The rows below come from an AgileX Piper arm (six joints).
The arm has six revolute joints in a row. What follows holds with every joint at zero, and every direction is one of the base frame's. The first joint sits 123 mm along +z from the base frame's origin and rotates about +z. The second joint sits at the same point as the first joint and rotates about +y. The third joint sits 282.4 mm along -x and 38.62 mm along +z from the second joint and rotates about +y. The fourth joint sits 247.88 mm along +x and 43.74 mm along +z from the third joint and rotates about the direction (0.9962, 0, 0.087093). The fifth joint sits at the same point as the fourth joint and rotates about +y. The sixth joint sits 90.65 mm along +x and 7.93 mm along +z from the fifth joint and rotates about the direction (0.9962, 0, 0.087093). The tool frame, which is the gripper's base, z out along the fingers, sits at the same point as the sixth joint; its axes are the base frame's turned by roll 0, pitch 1.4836 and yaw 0 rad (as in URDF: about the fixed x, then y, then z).
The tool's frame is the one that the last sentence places.
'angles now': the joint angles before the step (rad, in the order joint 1, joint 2, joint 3, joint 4, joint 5, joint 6). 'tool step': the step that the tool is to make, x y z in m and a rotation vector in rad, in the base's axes. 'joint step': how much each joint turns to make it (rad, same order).
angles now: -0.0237, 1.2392, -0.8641, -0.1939, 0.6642, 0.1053
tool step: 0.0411, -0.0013, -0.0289, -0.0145, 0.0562, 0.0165
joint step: 0.0000, 0.1897, -0.0593, -0.0284, -0.0750, 0.0096
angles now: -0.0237, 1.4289, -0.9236, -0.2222, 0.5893, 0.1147
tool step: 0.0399, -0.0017, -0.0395, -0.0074, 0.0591, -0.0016
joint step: 0.0000, 0.2036, -0.0686, -0.0456, -0.0725, 0.0453
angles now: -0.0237, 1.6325, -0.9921, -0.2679, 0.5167, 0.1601
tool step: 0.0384, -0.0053, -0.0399, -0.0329, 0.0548, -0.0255
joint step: -0.0018, 0.2025, -0.1062, -0.1063, -0.0280, 0.1044
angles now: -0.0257, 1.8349, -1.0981, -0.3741, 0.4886, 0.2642
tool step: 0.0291, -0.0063, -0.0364, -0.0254, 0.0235, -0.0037
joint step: -0.0093, 0.1626, -0.0929, -0.0831, -0.0381, 0.0665
